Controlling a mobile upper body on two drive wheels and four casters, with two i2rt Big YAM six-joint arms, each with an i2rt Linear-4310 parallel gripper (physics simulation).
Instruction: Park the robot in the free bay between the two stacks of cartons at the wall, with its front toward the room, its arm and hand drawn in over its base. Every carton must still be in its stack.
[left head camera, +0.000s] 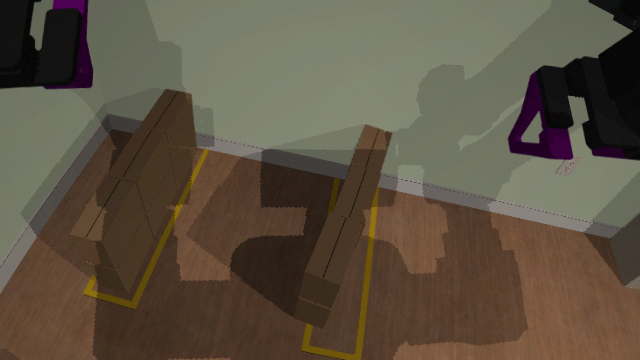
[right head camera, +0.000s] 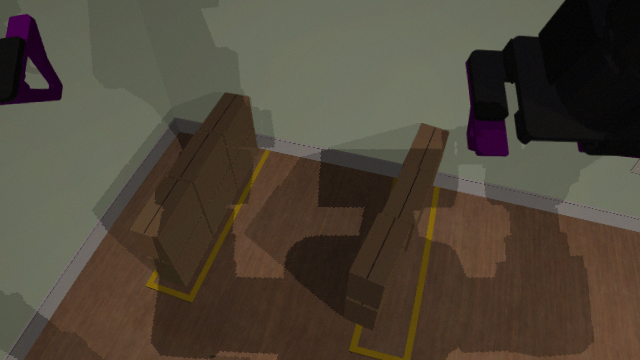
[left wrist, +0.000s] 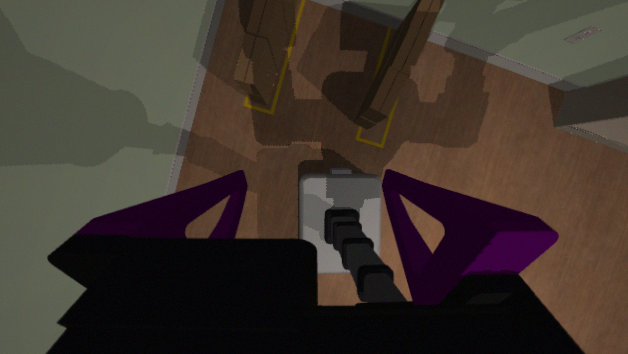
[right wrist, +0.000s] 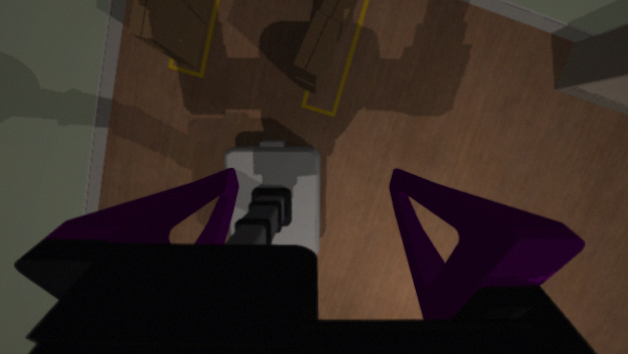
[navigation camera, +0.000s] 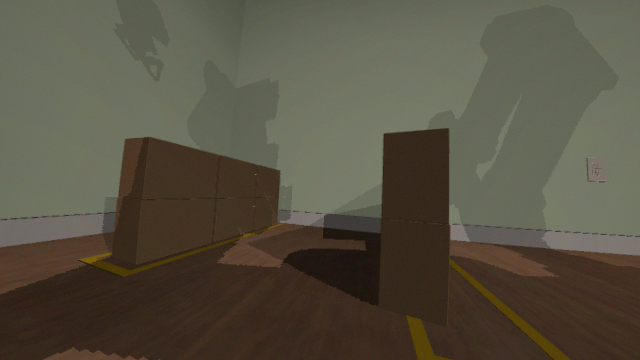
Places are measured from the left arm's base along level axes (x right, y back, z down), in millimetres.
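Where they show: left gripper, fingertip midpoint: (left head camera: 30, 82) (right head camera: 16, 97) (left wrist: 314, 177); right gripper, fingertip midpoint: (left head camera: 553, 147) (right head camera: 525, 142) (right wrist: 314, 177).
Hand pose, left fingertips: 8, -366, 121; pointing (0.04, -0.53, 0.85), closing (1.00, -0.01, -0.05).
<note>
Things, the pixels of their top centre, and the offset from my left fingertips, as dx, dy, dz. Level surfaces: height alone.
- right stack at its top centre: (navigation camera: 412, 146) (right head camera: 381, 247) (left head camera: 335, 246) (right wrist: 316, 43) (left wrist: 389, 91) +453, -420, +928
- bay floor at its surface level: dz +1289
- outlet at its top centre: (left head camera: 576, 156) (navigation camera: 595, 157) (left wrist: 597, 28) +1567, -762, +831
Two stacks of brown cartons stand on the floor by the wall. The left stack (left head camera: 155, 185) (right head camera: 212, 185) (left wrist: 265, 60) (navigation camera: 180, 195) is inside its yellow tape outline. The right stack (left head camera: 345, 220) (right head camera: 397, 220) (left wrist: 395, 65) (navigation camera: 415, 215) stands upright and overlaps the left line of its outline. The bay floor (left head camera: 215, 250) (navigation camera: 250, 290) lies between them, partly in shadow. My light grey base (left wrist: 350, 187) (right wrist: 280, 167) is short of both stacks; the navigation view faces the wall. My left gripper (left wrist: 314, 177) and my right gripper (right wrist: 314, 177) are open and empty, held high, forward of the base.
The back wall (left head camera: 300, 90) (navigation camera: 325, 100) has a pale skirting board (left head camera: 425, 187) and an outlet (left head camera: 569, 166) (navigation camera: 596, 170). A side wall stands left of the left stack. A grey block-like structure (left wrist: 595, 102) (right wrist: 595, 57) stands at the far right.
</note>
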